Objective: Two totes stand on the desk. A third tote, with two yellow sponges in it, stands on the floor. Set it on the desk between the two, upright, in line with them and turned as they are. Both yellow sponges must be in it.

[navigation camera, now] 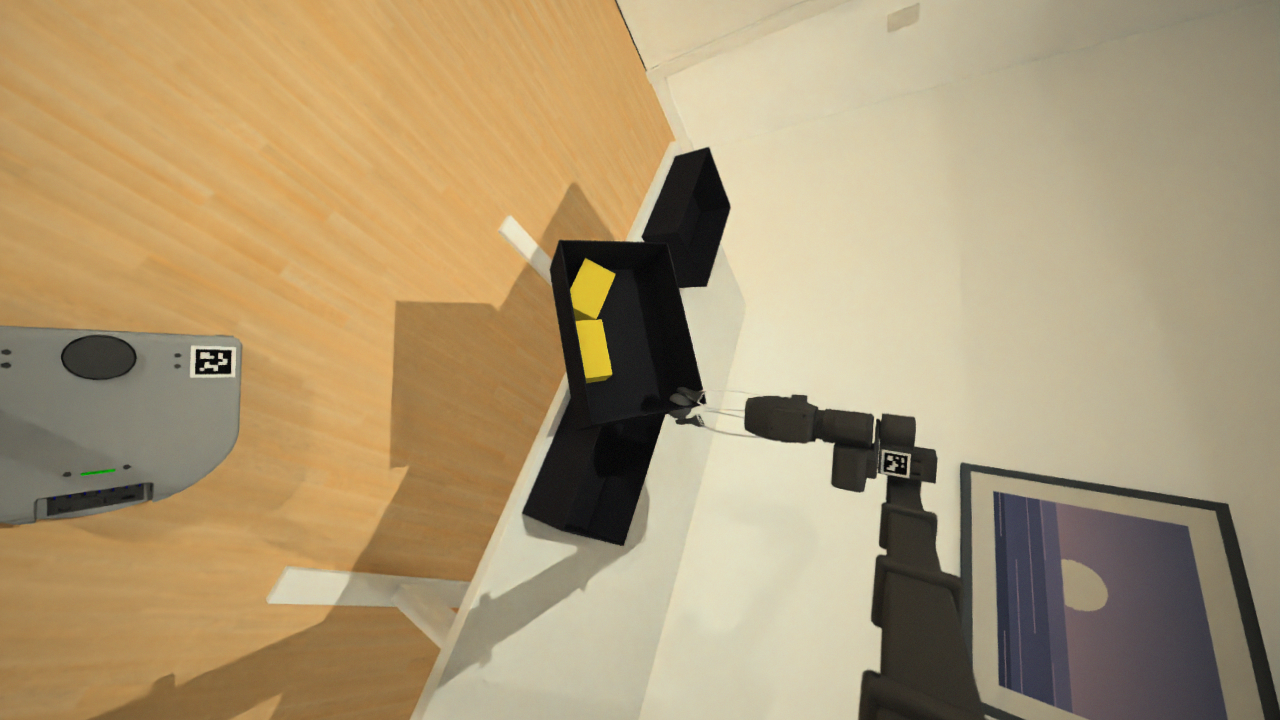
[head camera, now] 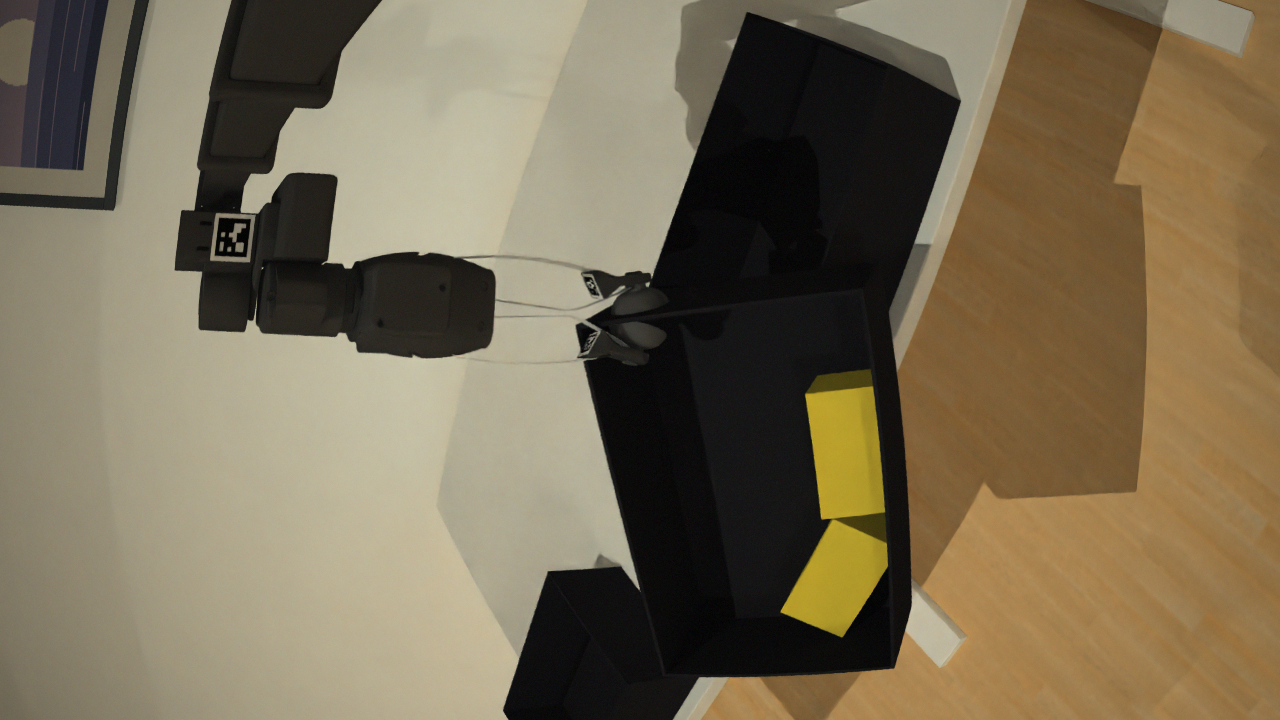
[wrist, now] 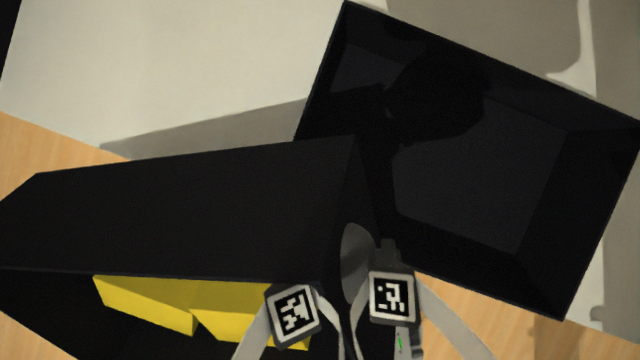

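My gripper [head camera: 639,317] [navigation camera: 686,405] [wrist: 336,253] is shut on the end wall of the black third tote [head camera: 644,447] [navigation camera: 669,322] [wrist: 175,215], near one corner. This tote is in the air, open side up, over the desk's front edge, turned relative to the desk totes. Two yellow sponges lie in it: one [head camera: 845,452] [navigation camera: 594,351] along its long wall, the other [head camera: 836,577] [navigation camera: 591,289] angled near the far end. One black desk tote [head camera: 805,116] [navigation camera: 581,492] [wrist: 475,165] overlaps the held tote's gripped end in view; contact cannot be told. The other desk tote [head camera: 581,635] [navigation camera: 671,214] stands beyond its far end.
The white desk [head camera: 537,474] [navigation camera: 666,501] [wrist: 175,65] runs along the wall. Its feet [head camera: 935,626] [navigation camera: 313,586] stick out over the wooden floor. My base [navigation camera: 134,420] stands on the floor in front. A framed picture [head camera: 53,89] [navigation camera: 1109,608] hangs on the wall near my arm.
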